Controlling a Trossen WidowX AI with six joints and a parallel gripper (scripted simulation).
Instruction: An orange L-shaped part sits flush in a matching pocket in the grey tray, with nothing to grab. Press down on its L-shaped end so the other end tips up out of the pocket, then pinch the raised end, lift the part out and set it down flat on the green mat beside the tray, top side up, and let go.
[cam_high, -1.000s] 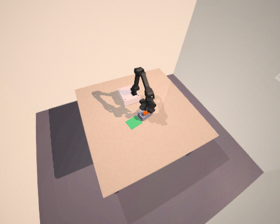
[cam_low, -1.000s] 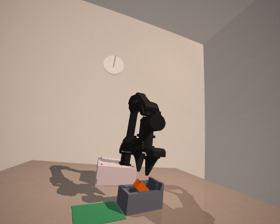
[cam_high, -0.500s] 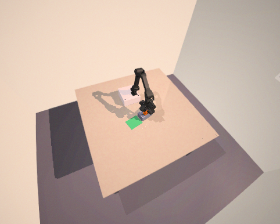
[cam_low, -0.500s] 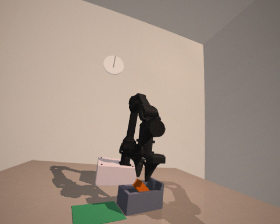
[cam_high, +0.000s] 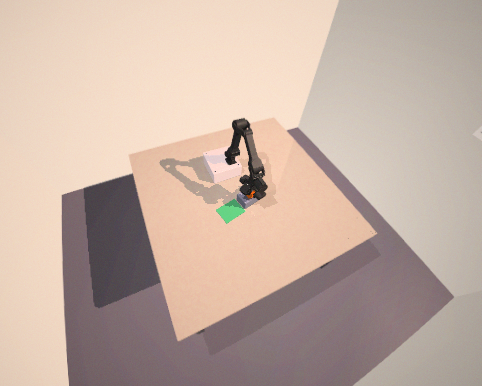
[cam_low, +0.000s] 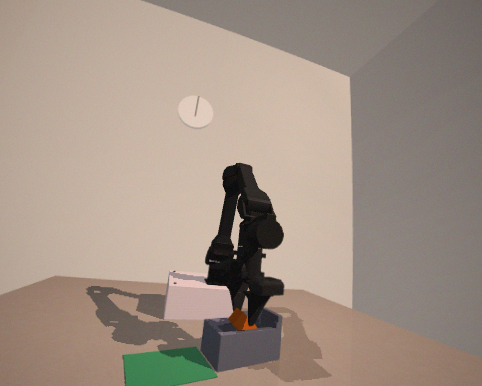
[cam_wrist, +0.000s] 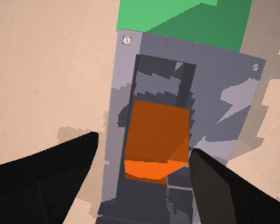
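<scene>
The orange L-shaped part is 30 mm behind my gripper tip, 30 mm to the left of it and 40 mm below it. From my gripper tip the other things lie so: green mat (10 mm ahead, 140 mm to the right, 90 mm below).
</scene>
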